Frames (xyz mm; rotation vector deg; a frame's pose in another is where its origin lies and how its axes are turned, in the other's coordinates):
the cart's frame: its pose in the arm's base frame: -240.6 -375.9 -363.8 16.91 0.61 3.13
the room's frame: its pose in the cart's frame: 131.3 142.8 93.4 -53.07 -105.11 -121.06
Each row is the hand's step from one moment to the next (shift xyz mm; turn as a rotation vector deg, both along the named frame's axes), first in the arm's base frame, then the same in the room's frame.
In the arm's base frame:
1: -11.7 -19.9 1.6 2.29 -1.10 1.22
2: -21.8 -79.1 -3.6 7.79 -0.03 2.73
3: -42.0 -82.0 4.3 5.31 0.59 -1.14
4: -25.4 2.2 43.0 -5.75 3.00 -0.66
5: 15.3 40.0 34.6 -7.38 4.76 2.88
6: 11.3 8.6 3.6 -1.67 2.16 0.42
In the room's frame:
1: 9.6 3.0 -20.8 -1.08 2.60 0.01
2: 12.6 18.1 -79.1 -4.45 6.28 2.98
3: 33.2 13.9 -84.9 -4.86 1.86 1.66
4: 46.6 16.2 8.3 4.21 -4.89 0.93
5: 10.5 16.9 51.3 7.73 -3.95 3.18
6: -6.4 5.3 12.1 1.64 -1.51 1.63

